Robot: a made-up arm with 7 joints. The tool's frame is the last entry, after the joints.
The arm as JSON. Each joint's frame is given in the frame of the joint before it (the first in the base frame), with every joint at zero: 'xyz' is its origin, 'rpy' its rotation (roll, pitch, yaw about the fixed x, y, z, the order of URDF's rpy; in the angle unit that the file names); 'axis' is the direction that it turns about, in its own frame. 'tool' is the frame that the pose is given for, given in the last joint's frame.
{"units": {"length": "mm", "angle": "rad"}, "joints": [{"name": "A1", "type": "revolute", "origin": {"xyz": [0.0, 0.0, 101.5], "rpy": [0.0, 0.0, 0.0]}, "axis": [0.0, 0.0, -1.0]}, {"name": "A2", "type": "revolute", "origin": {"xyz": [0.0, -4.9, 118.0], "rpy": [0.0, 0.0, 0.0]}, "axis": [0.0, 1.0, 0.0]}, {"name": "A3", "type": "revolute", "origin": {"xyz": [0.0, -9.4, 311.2], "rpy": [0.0, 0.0, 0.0]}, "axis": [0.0, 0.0, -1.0]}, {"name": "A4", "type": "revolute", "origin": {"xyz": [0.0, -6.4, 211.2], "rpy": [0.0, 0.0, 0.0]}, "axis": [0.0, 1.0, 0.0]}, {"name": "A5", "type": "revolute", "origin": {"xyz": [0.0, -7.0, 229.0], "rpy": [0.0, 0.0, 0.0]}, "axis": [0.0, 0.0, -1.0]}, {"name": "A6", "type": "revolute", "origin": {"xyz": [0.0, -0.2, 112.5], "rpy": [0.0, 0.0, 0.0]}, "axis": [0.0, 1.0, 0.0]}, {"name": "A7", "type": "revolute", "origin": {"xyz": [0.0, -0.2, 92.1], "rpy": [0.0, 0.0, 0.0]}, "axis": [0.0, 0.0, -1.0]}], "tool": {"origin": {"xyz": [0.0, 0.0, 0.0], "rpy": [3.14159, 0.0, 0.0]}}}
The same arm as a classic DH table. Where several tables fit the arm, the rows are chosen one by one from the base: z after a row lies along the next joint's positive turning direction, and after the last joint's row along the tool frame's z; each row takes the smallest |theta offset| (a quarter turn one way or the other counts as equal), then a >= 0, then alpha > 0; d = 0 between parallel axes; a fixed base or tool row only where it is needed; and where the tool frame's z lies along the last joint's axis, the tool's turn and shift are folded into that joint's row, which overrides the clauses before.
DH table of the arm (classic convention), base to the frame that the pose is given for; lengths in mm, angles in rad. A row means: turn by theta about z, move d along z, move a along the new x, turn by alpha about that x. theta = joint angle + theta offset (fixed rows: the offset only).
base (fixed): d 0; theta_offset 0; a 0; alpha 3.1416
A1: d -219.5; theta_offset 0; a 0; alpha 1.5708
A2: d -14.3; theta_offset 0; a 0; alpha -1.5708
A3: d -522.4; theta_offset 0; a 0; alpha 1.5708
A4: d -13.4; theta_offset 0; a 0; alpha -1.5708
A5: d -341.5; theta_offset 0; a 0; alpha 1.5708
A6: d -0.4; theta_offset 0; a 0; alpha -1.5708
A7: d -92.1; theta_offset 0; a 0; alpha 0

